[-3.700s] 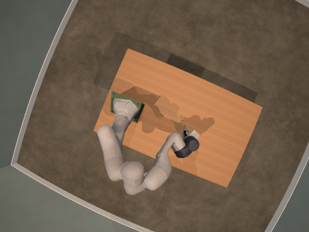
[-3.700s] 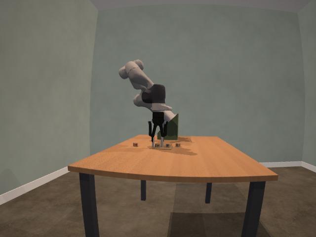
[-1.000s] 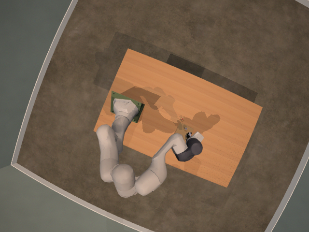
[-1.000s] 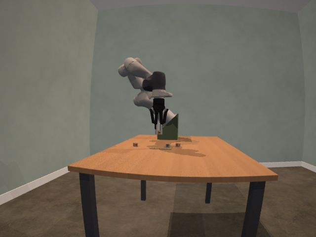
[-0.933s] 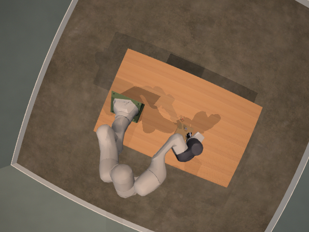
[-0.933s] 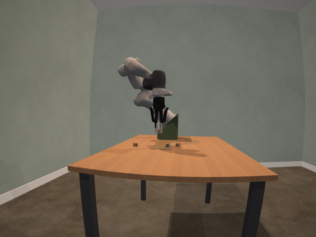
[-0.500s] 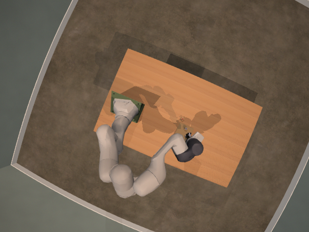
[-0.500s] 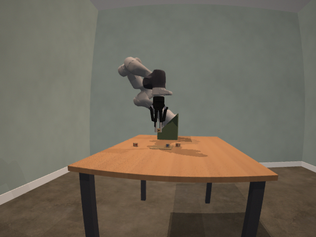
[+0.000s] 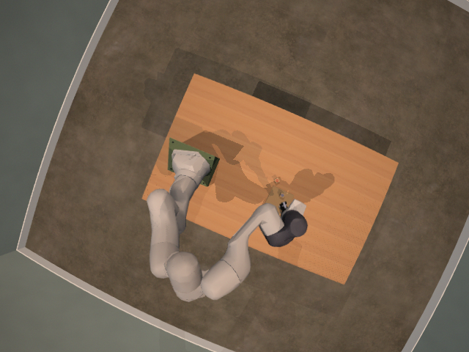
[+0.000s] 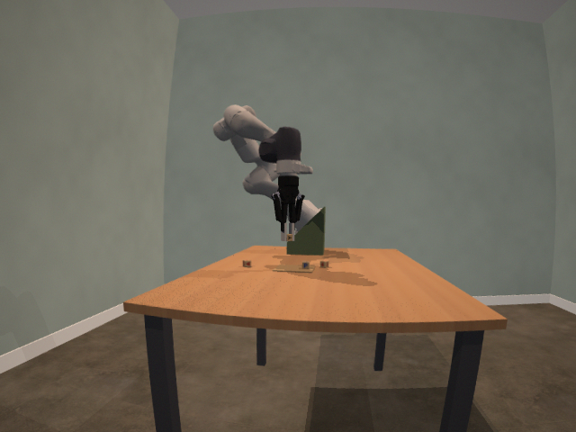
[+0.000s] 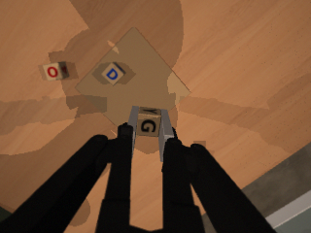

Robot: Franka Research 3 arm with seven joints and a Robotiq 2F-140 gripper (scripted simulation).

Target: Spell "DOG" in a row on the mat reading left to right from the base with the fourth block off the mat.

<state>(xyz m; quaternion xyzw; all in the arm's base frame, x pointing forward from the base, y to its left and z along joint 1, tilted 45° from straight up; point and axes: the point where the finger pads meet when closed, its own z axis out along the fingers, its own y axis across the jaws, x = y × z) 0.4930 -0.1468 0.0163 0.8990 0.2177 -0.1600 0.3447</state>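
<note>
My gripper is now 1 cm past the mat, 3 cm to the right of it and 14 cm above it. The rest, counted from my hand: G block 2 cm below.
</note>
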